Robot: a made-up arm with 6 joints.
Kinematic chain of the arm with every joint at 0, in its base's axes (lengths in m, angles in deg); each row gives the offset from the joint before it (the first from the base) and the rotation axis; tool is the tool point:
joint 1: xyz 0 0 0.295 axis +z
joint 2: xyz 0 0 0 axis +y
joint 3: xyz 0 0 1.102 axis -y
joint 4: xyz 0 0 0 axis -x
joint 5: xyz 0.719 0 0 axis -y
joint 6: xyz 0 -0.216 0 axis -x
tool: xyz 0 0 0
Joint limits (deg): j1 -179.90..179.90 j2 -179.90..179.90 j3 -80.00..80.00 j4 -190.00..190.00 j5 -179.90..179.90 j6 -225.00..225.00
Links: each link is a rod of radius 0.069 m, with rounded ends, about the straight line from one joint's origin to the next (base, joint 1, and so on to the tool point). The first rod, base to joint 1, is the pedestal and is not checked.
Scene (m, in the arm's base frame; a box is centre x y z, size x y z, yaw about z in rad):
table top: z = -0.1
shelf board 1: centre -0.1 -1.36 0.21 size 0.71 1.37 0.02 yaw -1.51
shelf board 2: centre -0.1 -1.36 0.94 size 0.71 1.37 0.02 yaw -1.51
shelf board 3: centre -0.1 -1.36 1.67 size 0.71 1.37 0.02 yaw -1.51
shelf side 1: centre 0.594 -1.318 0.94 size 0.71 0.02 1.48 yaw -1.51
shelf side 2: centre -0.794 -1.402 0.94 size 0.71 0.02 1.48 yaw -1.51
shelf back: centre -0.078 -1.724 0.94 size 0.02 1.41 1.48 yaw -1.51
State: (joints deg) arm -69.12 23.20 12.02 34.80 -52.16 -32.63
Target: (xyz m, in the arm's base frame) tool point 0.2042 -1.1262 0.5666
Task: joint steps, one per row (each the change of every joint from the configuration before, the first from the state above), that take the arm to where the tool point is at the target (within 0.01 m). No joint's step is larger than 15 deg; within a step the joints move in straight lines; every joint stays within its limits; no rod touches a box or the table.
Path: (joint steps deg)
1: 4.03 -8.12 -10.00 -1.89 0.00 0.00
2: 4.03 -8.12 -10.00 -1.89 0.00 0.00
3: 4.04 -8.11 -9.99 -1.89 0.00 0.00
4: -1.30 10.01 -10.84 -3.11 0.00 0.00
5: -1.29 10.02 -10.84 -3.11 0.00 0.00
6: -1.29 10.02 -10.83 -3.10 0.00 0.00
7: -4.54 5.14 14.31 3.24 0.00 0.00
8: -4.54 5.13 14.31 3.25 0.00 0.00

